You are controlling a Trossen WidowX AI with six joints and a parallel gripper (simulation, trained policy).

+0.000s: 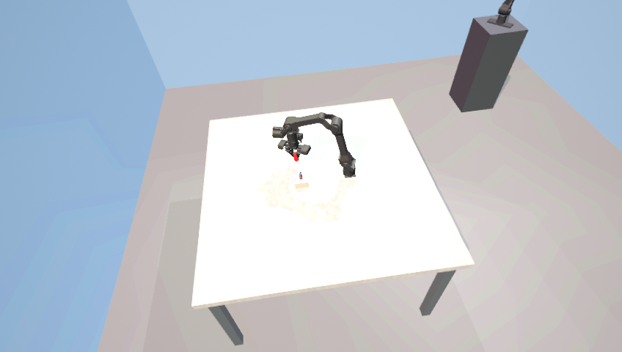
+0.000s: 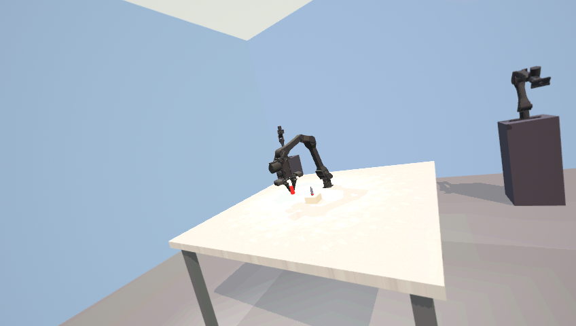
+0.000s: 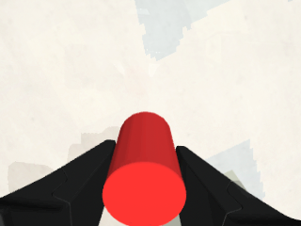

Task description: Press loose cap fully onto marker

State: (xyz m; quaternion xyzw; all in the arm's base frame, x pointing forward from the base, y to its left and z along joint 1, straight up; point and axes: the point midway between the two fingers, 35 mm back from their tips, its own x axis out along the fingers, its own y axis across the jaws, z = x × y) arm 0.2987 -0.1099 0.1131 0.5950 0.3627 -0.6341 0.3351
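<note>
Now: gripper tip 130 mm to the right of the holder block, 60 mm above it and 10 mm past it. Round my gripper tip: red cap 10 mm above.
</note>
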